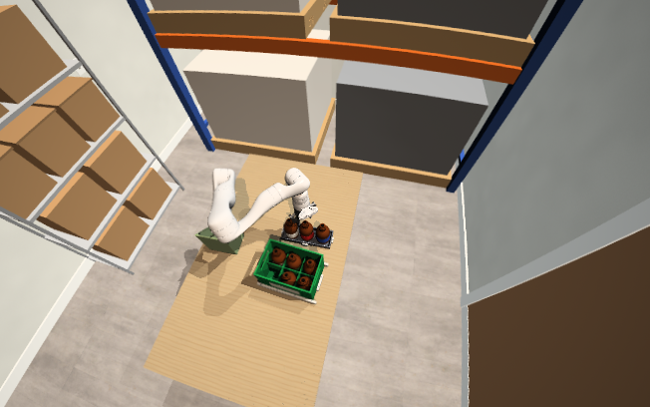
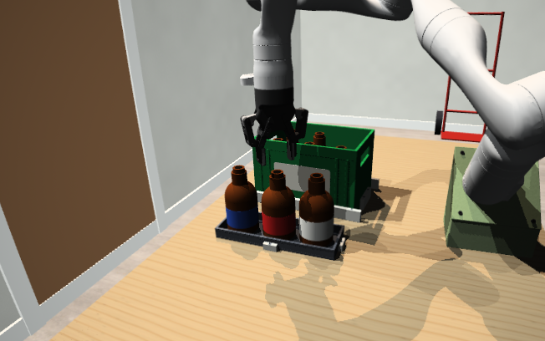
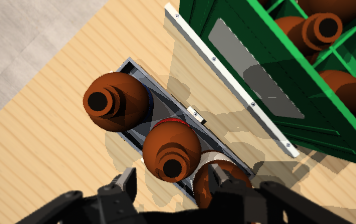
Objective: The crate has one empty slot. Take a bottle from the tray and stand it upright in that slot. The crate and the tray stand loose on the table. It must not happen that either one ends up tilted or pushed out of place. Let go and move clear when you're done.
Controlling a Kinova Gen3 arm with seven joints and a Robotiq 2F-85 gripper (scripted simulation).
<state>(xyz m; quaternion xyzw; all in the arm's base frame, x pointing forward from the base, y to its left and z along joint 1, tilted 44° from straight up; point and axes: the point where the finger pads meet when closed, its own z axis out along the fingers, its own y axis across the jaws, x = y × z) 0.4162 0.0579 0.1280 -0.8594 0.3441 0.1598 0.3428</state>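
Right now the dark tray is 18 cm below my hand. The rest, counted from my hand: green crate (1 cm behind, 23 cm to the right, 11 cm below).
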